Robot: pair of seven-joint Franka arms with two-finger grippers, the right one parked.
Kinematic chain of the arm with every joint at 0, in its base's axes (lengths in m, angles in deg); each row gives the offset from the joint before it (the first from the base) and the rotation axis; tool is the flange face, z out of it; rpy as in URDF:
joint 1: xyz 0 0 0.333 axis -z
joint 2: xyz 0 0 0 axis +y
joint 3: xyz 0 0 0.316 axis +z
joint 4: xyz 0.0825 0 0 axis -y
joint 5: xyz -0.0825 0 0.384 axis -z
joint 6: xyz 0 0 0 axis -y
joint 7: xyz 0.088 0 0 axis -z
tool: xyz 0 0 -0.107 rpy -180 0 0
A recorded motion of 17 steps. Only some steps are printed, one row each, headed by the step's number.
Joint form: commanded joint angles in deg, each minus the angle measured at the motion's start. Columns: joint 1, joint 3, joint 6, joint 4, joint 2, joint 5, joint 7.
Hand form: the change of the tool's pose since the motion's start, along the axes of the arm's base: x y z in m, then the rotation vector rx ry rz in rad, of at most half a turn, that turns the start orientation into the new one. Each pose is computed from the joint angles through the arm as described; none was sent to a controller.
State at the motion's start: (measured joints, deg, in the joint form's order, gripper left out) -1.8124 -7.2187 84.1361 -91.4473 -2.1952 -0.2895 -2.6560
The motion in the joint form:
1: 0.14 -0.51 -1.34 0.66 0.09 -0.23 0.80
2: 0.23 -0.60 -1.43 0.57 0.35 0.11 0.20
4: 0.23 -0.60 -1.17 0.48 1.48 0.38 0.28
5: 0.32 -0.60 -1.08 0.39 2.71 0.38 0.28
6: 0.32 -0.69 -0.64 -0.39 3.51 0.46 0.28
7: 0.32 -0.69 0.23 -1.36 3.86 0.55 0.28
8: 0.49 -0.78 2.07 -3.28 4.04 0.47 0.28
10: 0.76 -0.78 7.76 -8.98 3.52 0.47 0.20
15: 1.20 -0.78 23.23 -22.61 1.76 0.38 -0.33
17: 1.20 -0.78 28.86 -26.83 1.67 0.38 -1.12
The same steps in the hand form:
1: -0.0025 -0.0054 0.0026 0.0041 0.0133 -0.0249
2: -0.0016 -0.0077 -0.0006 -0.0005 0.0213 -0.0178
4: 0.0044 -0.0081 -0.0114 -0.0064 0.0386 -0.0193
5: 0.0103 -0.0088 -0.0235 -0.0072 0.0600 -0.0208
6: 0.0141 -0.0097 -0.0367 -0.0084 0.0800 -0.0223
7: 0.0163 -0.0100 -0.0467 -0.0100 0.0880 -0.0221
8: 0.0182 -0.0125 -0.0616 -0.0085 0.0924 -0.0266
10: 0.0179 -0.0155 -0.0956 -0.0077 0.0835 -0.0297
15: 0.0073 -0.0189 -0.1695 -0.0074 0.0206 -0.0283
17: 0.0032 -0.0184 -0.1949 -0.0090 -0.0056 -0.0145

